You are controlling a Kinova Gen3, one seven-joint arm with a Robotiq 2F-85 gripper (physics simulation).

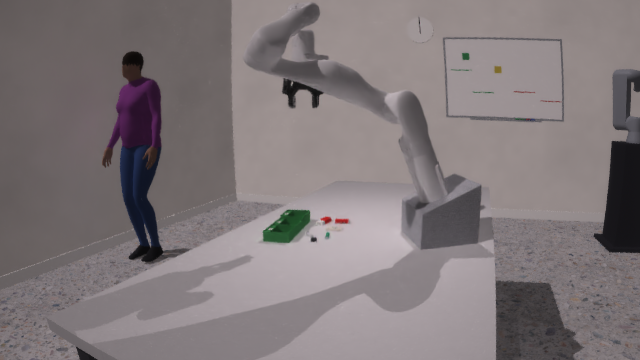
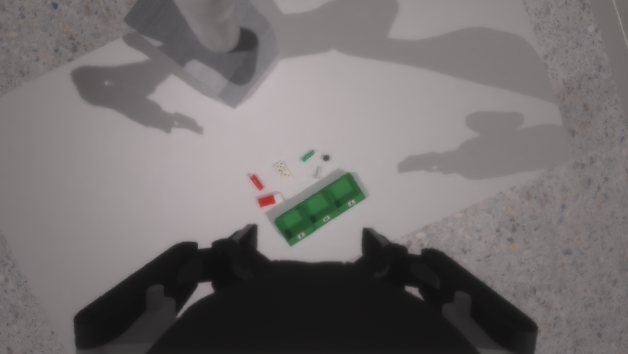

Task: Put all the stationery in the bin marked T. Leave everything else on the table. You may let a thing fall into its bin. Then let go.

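Frame: origin at the arm's base, x ahead, y left, z up, level; centimetres.
Where they show: gripper, fingertip midpoint: [image 1: 303,108] [image 2: 310,237]; arm's base at its link origin: [image 1: 433,196] [image 2: 217,29].
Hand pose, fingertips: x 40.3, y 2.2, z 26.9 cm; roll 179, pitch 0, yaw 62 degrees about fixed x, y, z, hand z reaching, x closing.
Observation:
Each offset is from my fingertips to the top centre of the thing. Level surfaces: height alone.
My gripper [image 1: 303,104] [image 2: 310,237] is open and empty, high above the table and bin unit. A green bin unit {dy +0.0, dx +7.1, dz -36.3 cm} [image 1: 276,235] [image 2: 314,227] has three compartments; its labels are too blurred to read. Beside it lie a red-and-white block {dy -11.8, dx -1.3, dz -38.9 cm} [image 1: 326,220] [image 2: 267,200], a red stick-like piece {dy -13.1, dx -7.8, dz -38.8 cm} [image 1: 342,220] [image 2: 256,181] with a pale tip, a cream spotted flat piece {dy -4.8, dx -7.3, dz -39.5 cm} [image 1: 334,229] [image 2: 282,169], a small green piece {dy +3.8, dx -7.9, dz -39.2 cm} [image 1: 327,234] [image 2: 308,155], a small black piece {dy +8.0, dx -5.0, dz -39.4 cm} [image 1: 313,239] [image 2: 326,157] and a small grey piece {dy +4.2, dx -2.2, dz -38.9 cm} [image 2: 317,172]. Which are stationery I cannot tell.
The grey robot base [image 1: 445,222] [image 2: 235,95] stands on the white table {dz -40.2 cm} [image 1: 400,335] [image 2: 125,200], across the small things from the bin unit. A person [image 1: 140,120] stands on the floor beyond the table's left edge. Arm shadows cross the table.

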